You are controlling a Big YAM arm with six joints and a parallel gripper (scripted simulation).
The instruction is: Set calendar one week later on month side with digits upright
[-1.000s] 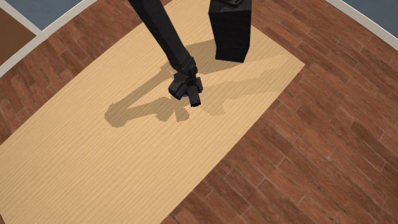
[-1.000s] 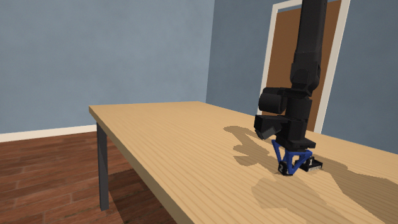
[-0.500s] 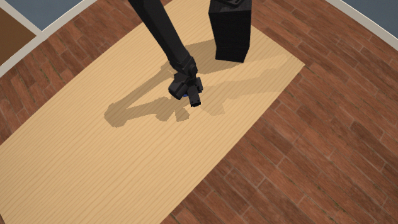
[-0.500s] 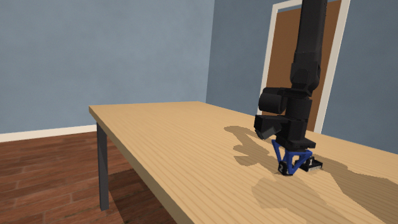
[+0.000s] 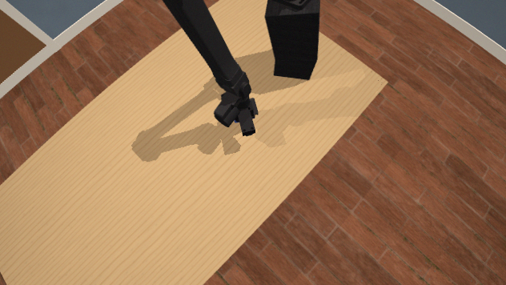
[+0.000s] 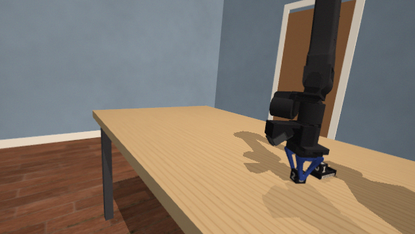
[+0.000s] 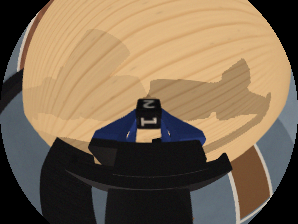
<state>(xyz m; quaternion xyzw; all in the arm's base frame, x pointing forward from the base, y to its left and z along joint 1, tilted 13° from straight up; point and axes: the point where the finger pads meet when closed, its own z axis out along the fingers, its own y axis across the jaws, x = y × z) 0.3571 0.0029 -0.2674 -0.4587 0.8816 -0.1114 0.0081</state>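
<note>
The black cube lies 9 cm to the right of my hand, 2 cm behind it and 1 cm above it. From my hand the other things lie so: black tray: 10 cm to the right, 3 cm behind, 1 cm below; then black date cube: right at my hand.
</note>
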